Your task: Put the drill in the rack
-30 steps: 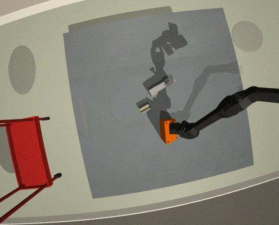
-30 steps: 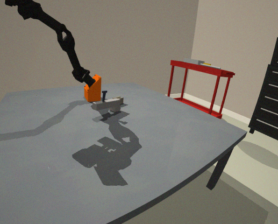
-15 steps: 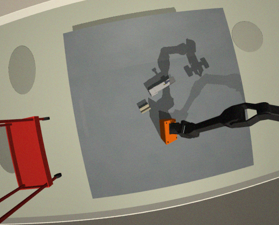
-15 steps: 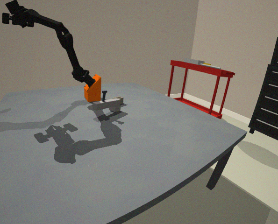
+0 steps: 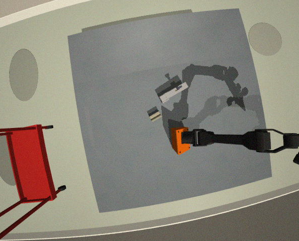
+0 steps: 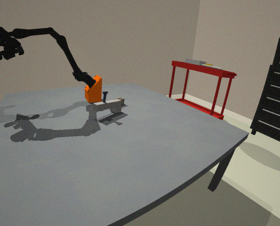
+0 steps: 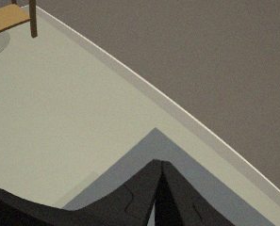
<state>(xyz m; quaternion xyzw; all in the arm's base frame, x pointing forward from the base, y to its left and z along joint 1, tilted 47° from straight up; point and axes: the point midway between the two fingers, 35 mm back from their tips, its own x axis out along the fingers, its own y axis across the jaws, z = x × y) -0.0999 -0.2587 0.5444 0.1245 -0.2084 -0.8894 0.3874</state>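
Now: the dark key 61 cm to the left of my gripper tip, 40 cm ahead of it and 19 cm below it. Also, from my gripper tip: light grey block: 64 cm to the left, 38 cm ahead, 24 cm below; beige rack: 75 cm to the left, 27 cm below, 24 cm ahead; drill: 65 cm to the left, 38 cm ahead, 24 cm below.
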